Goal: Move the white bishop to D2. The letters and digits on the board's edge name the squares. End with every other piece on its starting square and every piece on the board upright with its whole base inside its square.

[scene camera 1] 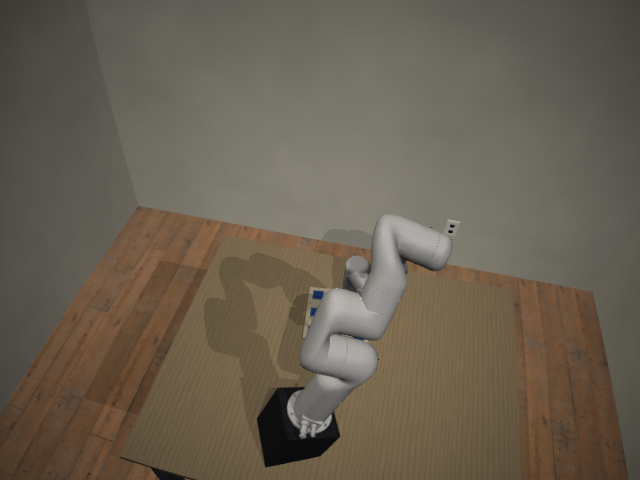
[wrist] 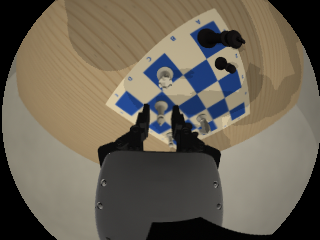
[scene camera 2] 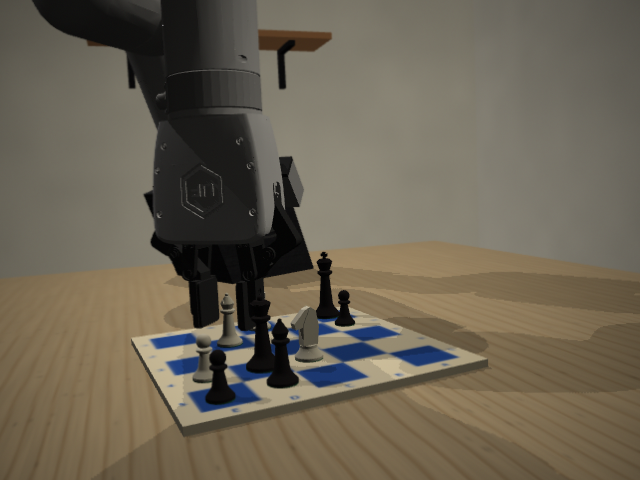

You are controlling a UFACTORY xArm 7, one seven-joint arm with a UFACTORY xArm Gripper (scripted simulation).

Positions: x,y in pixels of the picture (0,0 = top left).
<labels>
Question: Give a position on a black pawn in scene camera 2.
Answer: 220,393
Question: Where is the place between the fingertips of the gripper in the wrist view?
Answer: At 160,111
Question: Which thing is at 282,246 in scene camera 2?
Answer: The gripper.
</labels>
